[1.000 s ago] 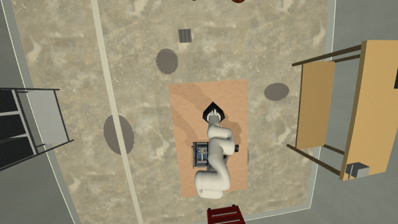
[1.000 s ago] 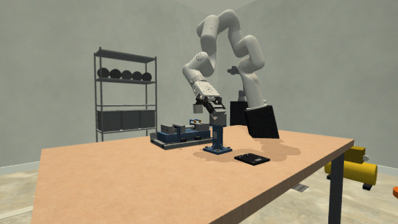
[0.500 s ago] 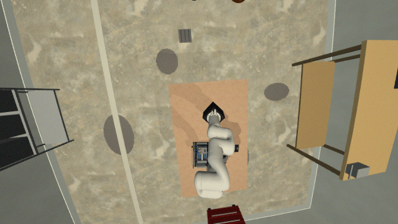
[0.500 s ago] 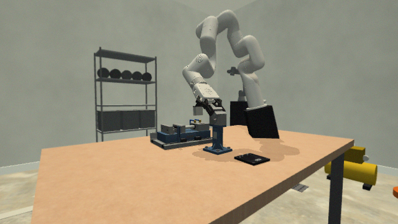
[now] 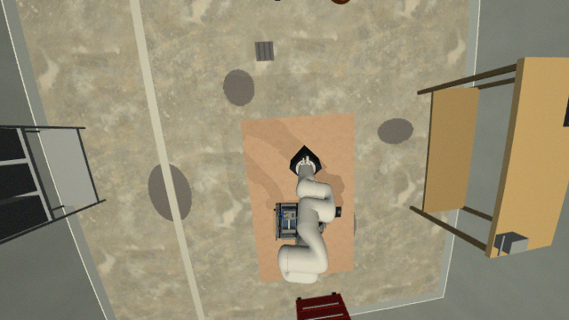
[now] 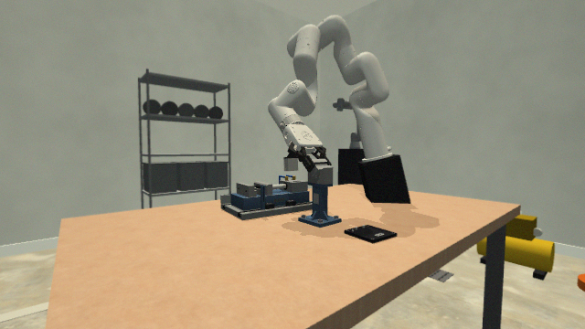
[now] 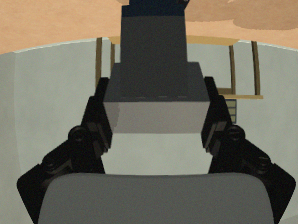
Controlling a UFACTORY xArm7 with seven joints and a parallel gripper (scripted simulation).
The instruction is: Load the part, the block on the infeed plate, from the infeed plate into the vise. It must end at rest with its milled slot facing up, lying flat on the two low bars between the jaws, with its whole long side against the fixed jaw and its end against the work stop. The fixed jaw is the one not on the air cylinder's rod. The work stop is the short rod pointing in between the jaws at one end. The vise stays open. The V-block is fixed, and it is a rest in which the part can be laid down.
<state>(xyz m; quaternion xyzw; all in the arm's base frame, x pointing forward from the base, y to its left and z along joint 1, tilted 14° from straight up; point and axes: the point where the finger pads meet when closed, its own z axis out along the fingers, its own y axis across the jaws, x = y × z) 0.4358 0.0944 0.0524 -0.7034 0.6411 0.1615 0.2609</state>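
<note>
My hand is 10 mm to the right of the grey block. Also, from my hand: work stop: 180 mm to the right, 90 mm ahead, 80 mm below; then grey V-block: 40 mm below, 30 mm to the left; then cylinder rod: 210 mm to the right, 90 mm below.
</note>
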